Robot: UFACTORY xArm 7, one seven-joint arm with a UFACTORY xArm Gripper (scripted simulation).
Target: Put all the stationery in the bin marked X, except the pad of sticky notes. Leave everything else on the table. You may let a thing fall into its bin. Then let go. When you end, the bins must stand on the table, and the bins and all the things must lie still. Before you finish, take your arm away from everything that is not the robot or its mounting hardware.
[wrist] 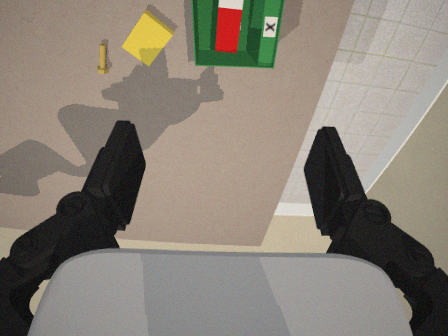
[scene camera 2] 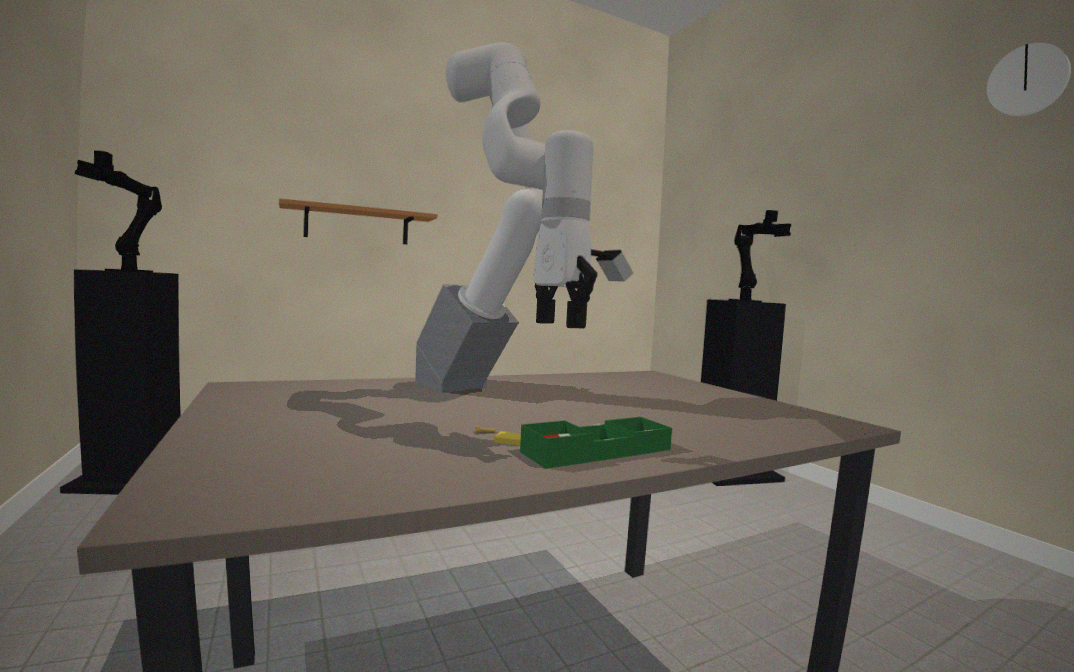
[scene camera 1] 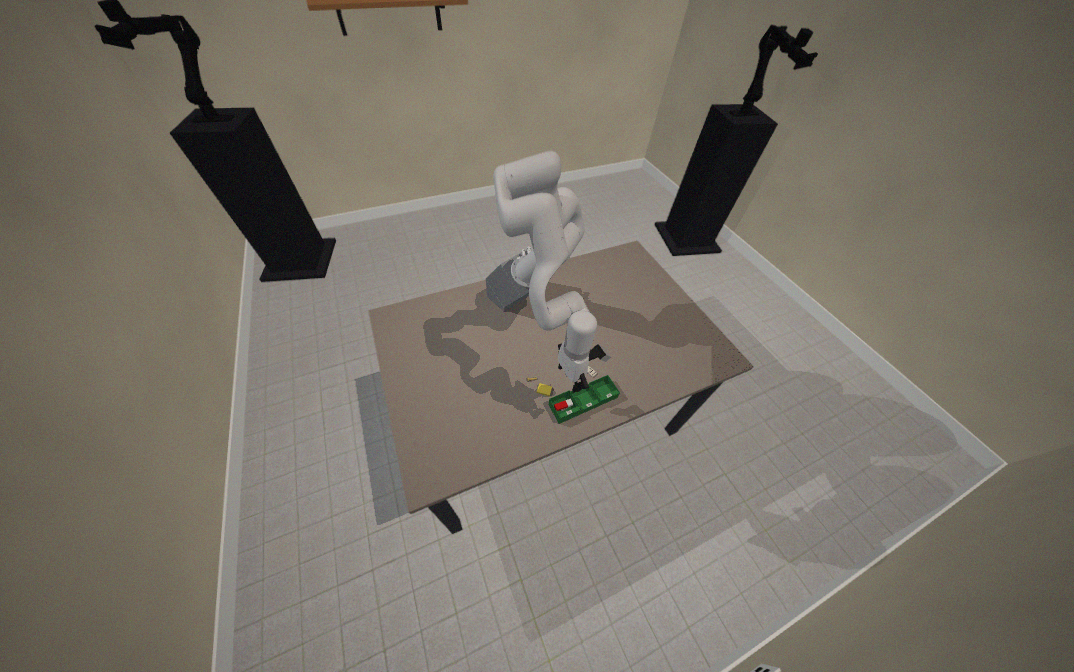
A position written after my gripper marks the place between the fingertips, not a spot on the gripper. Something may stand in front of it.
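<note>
I can see my gripper [scene camera 2: 559, 325] from out in the scene. The wrist view shows me the gripper [wrist: 225, 144] too, and there is another sight of my gripper [scene camera 1: 569, 378] as well.
</note>
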